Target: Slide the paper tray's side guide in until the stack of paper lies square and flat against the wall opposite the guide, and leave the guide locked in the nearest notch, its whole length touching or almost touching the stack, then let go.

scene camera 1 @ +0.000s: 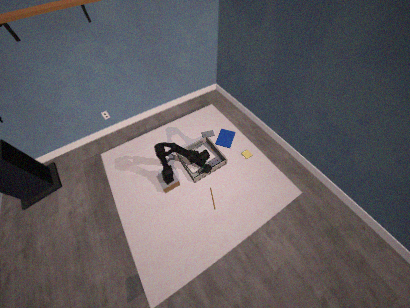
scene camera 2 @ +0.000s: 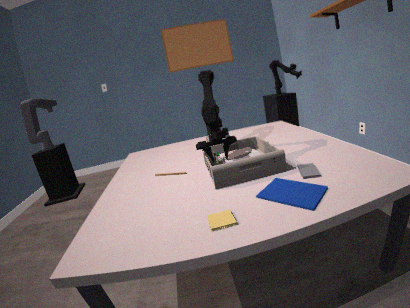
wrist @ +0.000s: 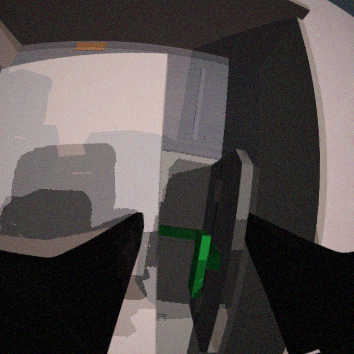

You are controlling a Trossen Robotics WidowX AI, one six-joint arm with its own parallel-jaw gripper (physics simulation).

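Pixels of known places: gripper, fingertip midpoint: [scene camera 1: 205, 166] [scene camera 2: 220, 160] [wrist: 192, 219]; arm's base at its link origin: [scene camera 1: 168, 179].
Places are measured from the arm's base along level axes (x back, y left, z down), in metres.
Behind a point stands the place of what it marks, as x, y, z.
Note:
The paper tray [scene camera 1: 210, 174] @(-0.305, -0.153, 0.067) [scene camera 2: 252, 170] @(-0.501, -0.019, 0.039) [wrist: 290, 125] @(-0.373, -0.154, 0.023) is a grey open box below my arm. The white paper stack [wrist: 100, 100] @(-0.394, -0.017, 0.042) lies flat inside it, at the left in the wrist view, with a straight right edge. The side guide [wrist: 245, 190] @(-0.327, -0.106, 0.004) is an upright grey plate with a green lever [wrist: 202, 260] @(-0.296, -0.085, 0.002), standing to the right of the stack. A clear gap, showing tray floor and the guide's low grey foot, separates plate and stack. My gripper [scene camera 2: 221, 156] @(-0.310, -0.086, 0.034) [wrist: 192, 219] @(-0.310, -0.086, 0.034) is open inside the tray; its fingers straddle the plate, the right one close to it. The stack's left edge is partly hidden.
A blue book [scene camera 1: 226, 138] @(-0.682, 0.030, 0.075) [scene camera 2: 293, 193] @(-0.697, 0.035, 0.075), a grey block [scene camera 1: 207, 133] @(-0.584, 0.203, 0.073) [scene camera 2: 308, 170] @(-0.594, 0.190, 0.073) and a yellow note pad [scene camera 1: 246, 154] @(-0.683, -0.226, 0.073) [scene camera 2: 223, 220] @(-0.703, -0.223, 0.073) lie outside the tray. A pencil [scene camera 1: 213, 198] @(-0.175, -0.332, 0.076) [scene camera 2: 171, 174] @(-0.187, -0.314, 0.081) lies on another side. Tray walls surround the fingers.

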